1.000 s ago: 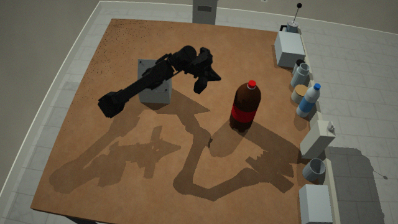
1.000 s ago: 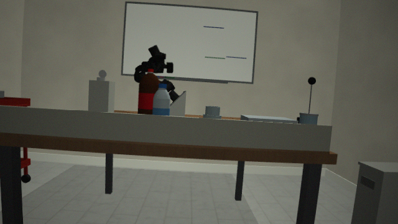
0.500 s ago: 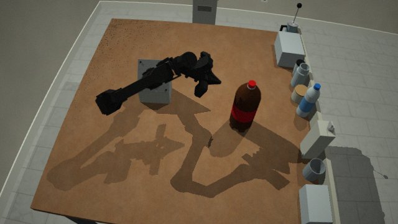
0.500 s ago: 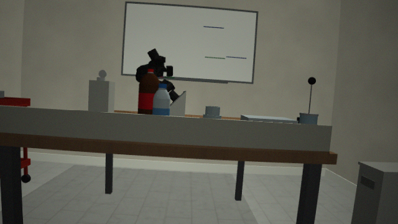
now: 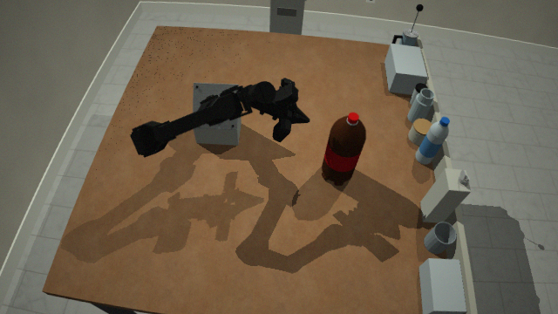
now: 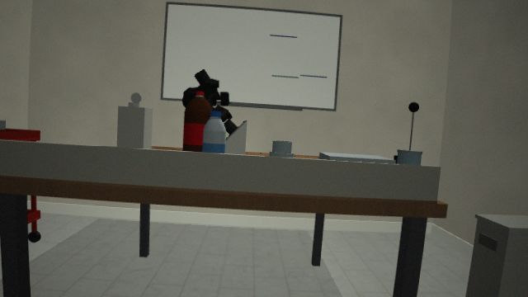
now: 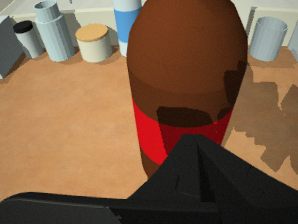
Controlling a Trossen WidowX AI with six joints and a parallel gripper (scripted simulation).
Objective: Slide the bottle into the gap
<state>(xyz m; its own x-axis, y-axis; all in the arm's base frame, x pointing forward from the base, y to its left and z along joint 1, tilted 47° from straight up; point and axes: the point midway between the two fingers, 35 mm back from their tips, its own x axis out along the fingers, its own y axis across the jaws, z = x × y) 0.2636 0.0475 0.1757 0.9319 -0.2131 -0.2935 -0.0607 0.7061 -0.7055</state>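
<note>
My gripper is now 150 mm short of the cola bottle, 10 mm to the right of it and 120 mm above it. From my hand the other things lie so: grey cup (490 mm ahead, 210 mm to the right, 250 mm below); then blue-capped water bottle (480 mm ahead, 130 mm to the left, 160 mm below); then cork-lidded jar (470 mm ahead, 220 mm to the left, 230 mm below).
</note>
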